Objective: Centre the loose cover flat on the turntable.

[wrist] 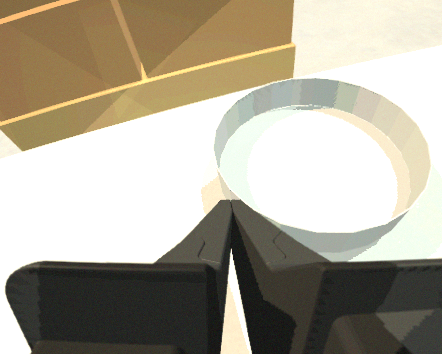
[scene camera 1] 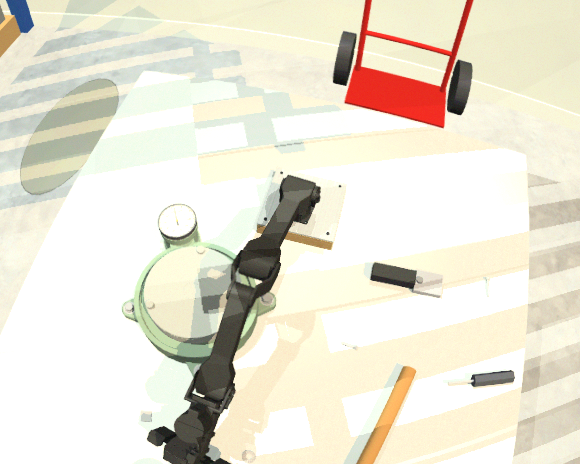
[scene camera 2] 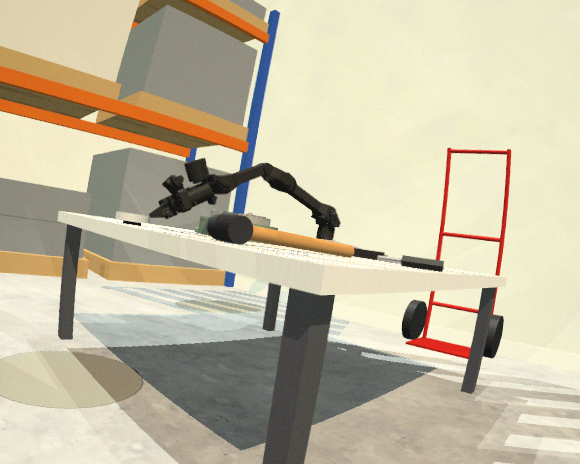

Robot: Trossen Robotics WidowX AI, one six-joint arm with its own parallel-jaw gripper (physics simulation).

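Places are measured from the arm's base along level axes (x ahead, y left, z up), in centimetres.
Where they show: gripper, fingertip midpoint: (wrist: 229, 209) (scene camera 2: 149, 215); arm's base, origin of the base link: (scene camera 1: 298, 211).
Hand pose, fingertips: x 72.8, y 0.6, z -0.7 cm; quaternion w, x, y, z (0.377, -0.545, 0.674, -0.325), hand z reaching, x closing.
Each offset is from my fingertips to the top centre of the thing. "*": to the spot under its first point.
A shallow round pale piece with a thin upright wall @(dx +3.4, dy -5.0, dz -0.2 cm) (wrist: 320, 242) (scene camera 2: 131, 217) lies level on the white table near its far left end in scene camera 2. It looks like a cover or a turntable rim; I cannot tell which. My gripper (wrist: 229, 209) (scene camera 2: 151, 215) is shut and empty, pointing down at a slant. In the wrist view its tips overlap the near left part of the wall; contact cannot be told. In scene camera 1 the fingertips are out of frame. A green round housing @(* dx -29.6, dy -8.5, dz +1.6 cm) (scene camera 1: 195, 351) (scene camera 2: 203, 225) with a bolted beige disc @(dx -41.3, dy -14.1, dz +6.3 cm) (scene camera 1: 175, 285) stands under the arm.
A dial gauge @(* dx -55.5, dy -24.7, dz +6.8 cm) (scene camera 1: 177, 221) stands beside the housing. An orange-handled mallet @(dx -23.5, dy +35.0, dz +2.8 cm) (scene camera 1: 387, 415) (scene camera 2: 300, 241), a black-handled scraper @(dx -66.2, dy +30.4, dz -0.4 cm) (scene camera 1: 394, 275) and a screwdriver @(dx -46.4, dy +55.6, dz -0.5 cm) (scene camera 1: 492, 378) (scene camera 2: 422, 263) lie on the table. A wooden crate (wrist: 200, 85) is beyond the table edge. A red hand truck (scene camera 1: 395, 95) stands on the floor.
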